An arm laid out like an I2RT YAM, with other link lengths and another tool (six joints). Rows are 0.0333 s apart.
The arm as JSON. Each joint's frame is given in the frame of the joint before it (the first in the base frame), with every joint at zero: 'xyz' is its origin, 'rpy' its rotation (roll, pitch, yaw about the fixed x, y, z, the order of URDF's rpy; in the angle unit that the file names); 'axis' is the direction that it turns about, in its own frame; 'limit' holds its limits. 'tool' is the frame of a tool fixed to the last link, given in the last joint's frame.
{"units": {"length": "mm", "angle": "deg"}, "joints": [
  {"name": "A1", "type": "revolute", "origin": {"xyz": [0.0, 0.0, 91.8], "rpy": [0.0, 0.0, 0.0]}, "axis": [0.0, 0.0, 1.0], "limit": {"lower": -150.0, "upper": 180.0}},
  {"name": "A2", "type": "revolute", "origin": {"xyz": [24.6, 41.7, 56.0], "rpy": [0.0, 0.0, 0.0]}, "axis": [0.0, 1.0, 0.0], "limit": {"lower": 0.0, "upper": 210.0}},
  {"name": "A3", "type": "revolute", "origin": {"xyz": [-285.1, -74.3, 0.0], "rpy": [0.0, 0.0, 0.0]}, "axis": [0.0, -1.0, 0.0], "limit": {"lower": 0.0, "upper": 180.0}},
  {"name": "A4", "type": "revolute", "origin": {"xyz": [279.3, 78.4, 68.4], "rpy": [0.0, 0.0, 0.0]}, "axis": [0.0, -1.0, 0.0], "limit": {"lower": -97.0, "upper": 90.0}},
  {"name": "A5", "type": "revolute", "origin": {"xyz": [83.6, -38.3, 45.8], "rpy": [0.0, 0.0, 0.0]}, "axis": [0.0, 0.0, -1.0], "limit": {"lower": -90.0, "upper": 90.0}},
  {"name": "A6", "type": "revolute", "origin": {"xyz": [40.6, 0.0, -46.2], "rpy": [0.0, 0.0, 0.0]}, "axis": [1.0, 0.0, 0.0], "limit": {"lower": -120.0, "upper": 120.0}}
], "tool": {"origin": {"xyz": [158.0, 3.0, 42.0], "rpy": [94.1, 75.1, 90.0]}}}
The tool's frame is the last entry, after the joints.
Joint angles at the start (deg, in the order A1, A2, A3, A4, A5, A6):
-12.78 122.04 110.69 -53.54 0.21 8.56
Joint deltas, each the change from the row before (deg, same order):
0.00 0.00 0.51 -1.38 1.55 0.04
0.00 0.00 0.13 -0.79 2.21 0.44
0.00 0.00 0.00 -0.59 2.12 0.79
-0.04 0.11 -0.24 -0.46 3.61 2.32
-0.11 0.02 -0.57 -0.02 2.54 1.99
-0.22 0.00 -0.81 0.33 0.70 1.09
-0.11 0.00 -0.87 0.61 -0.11 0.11
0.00 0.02 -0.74 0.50 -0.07 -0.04
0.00 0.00 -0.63 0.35 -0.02 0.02
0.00 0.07 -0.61 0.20 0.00 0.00
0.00 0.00 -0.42 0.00 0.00 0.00
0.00 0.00 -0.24 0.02 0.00 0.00
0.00 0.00 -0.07 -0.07 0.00 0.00
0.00 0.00 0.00 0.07 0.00 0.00
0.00 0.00 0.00 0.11 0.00 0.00
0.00 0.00 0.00 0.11 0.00 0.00
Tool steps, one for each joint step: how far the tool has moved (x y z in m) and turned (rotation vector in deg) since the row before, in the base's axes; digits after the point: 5 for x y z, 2 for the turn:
-0.00493 -0.00442 0.00036 -1.17 1.16 -0.68
-0.00473 -0.00709 -0.00063 -1.66 1.03 -1.30
-0.00454 -0.00705 -0.00079 -1.48 0.87 -1.56
-0.00705 -0.01322 -0.00209 -2.28 1.02 -3.55
-0.00589 -0.01011 -0.00253 -1.54 0.59 -2.87
-0.00366 -0.00472 -0.00454 -0.20 0.30 -1.47
-0.00127 -0.00059 -0.00507 0.19 0.20 -0.17
-0.00090 0.00048 -0.00455 0.11 0.25 0.06
-0.00118 0.00033 -0.00383 0.09 0.26 -0.01
-0.00178 0.00042 -0.00471 0.11 0.47 0.00
-0.00182 0.00043 -0.00307 0.10 0.41 0.00
-0.00097 0.00023 -0.00170 0.05 0.21 0.00
-0.00060 0.00014 -0.00067 0.03 0.14 0.00
0.00029 -0.00007 0.00016 -0.02 -0.07 0.00
0.00046 -0.00011 0.00025 -0.03 -0.11 0.00
0.00046 -0.00011 0.00025 -0.03 -0.11 0.00

